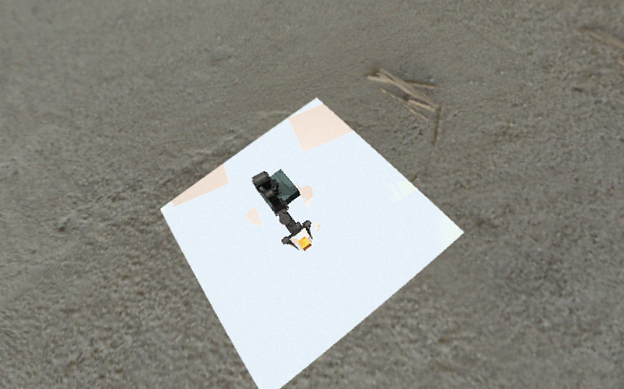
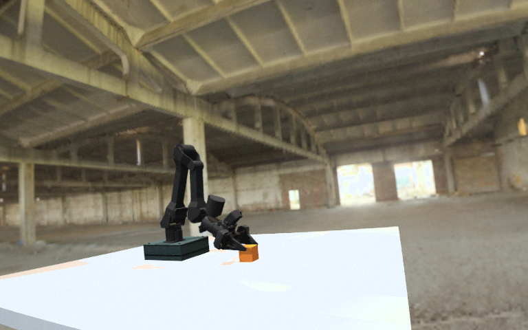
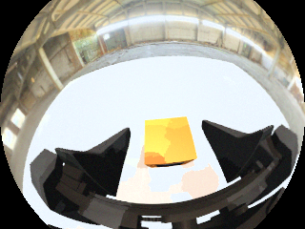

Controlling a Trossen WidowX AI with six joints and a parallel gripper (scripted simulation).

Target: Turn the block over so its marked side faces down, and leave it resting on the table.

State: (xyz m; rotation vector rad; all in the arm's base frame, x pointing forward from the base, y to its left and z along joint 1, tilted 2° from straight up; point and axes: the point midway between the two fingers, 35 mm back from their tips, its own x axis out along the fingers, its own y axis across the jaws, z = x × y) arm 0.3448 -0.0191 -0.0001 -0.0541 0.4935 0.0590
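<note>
Right now the orange block is 3 cm behind my gripper tip and 2 cm below it.
</note>
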